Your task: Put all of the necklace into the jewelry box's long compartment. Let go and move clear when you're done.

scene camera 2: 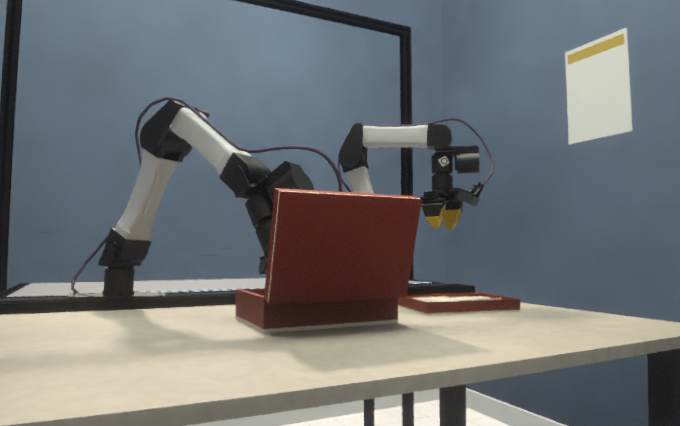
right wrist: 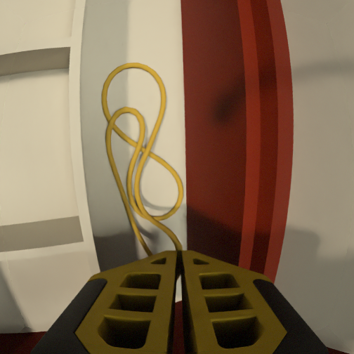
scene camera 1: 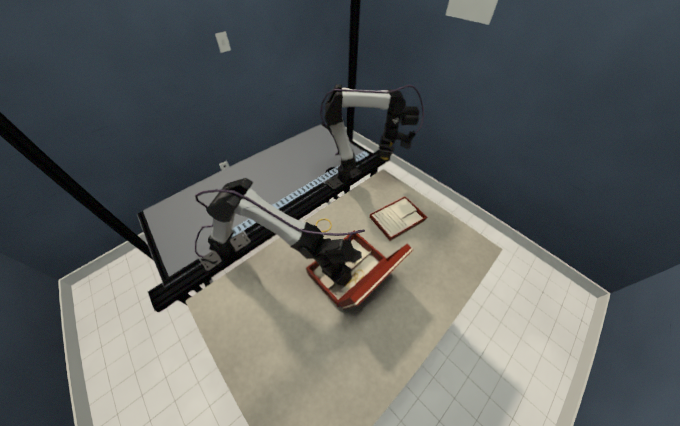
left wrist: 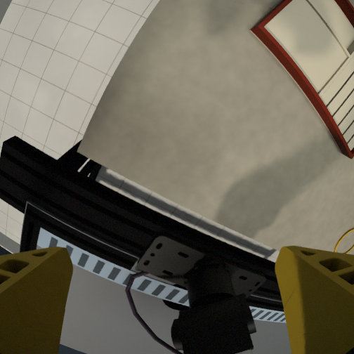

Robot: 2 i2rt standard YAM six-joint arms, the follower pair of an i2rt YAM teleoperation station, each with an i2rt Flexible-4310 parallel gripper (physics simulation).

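Frame: origin at the left arm's base, x ahead, y left, z up, level; metres.
Seen in the pictures: left gripper, fingertip midpoint: (scene camera 2: 442,229) (scene camera 1: 386,153); right gripper, fingertip midpoint: (scene camera 1: 347,282); left arm's base, link origin: (scene camera 1: 343,178); right arm's base, link origin: (scene camera 2: 118,298) (scene camera 1: 226,251).
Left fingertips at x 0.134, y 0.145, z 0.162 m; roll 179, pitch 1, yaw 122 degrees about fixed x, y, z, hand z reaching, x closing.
Pixels of each thing's middle, then the offset from my left fingertips to it. "pt": a spot on its surface instead.
- open red jewelry box, body centre: (scene camera 2: 323,260) (scene camera 1: 354,263) dx +0.280, dy -0.468, dz -0.071 m
- table with its lid, surface spot: (scene camera 2: 343,245) pt dx +0.382, dy -0.477, dz -0.046 m
- shallow red tray with pale slots, body centre: (scene camera 2: 456,303) (scene camera 1: 398,217) dx +0.215, dy -0.125, dz -0.169 m
- thin yellow ring, body centre: (scene camera 1: 323,225) dx +0.020, dy -0.403, dz -0.180 m
The open red jewelry box (scene camera 1: 379,274) (scene camera 2: 328,315) stands on the table with its lid (scene camera 2: 343,245) raised. In the right wrist view, the yellow necklace (right wrist: 163,95) lies looped in the long compartment (right wrist: 157,45), between the pale divider (right wrist: 78,125) and the red wall (right wrist: 215,160). Two strands run to my right gripper (right wrist: 180,254), which is shut on the necklace low over the compartment; the fingertips hide its end. The raised lid hides these fingers in scene camera 2. My left gripper (scene camera 2: 442,224) (left wrist: 173,262) is open and empty, high near its base.
A shallow red tray with pale slots (scene camera 1: 379,228) (scene camera 2: 461,305) (left wrist: 300,81) lies beside the box, toward the upper right in scene camera 1. A thin yellow ring (scene camera 1: 323,219) lies on the table near the box. The raised lid stands close to the right arm.
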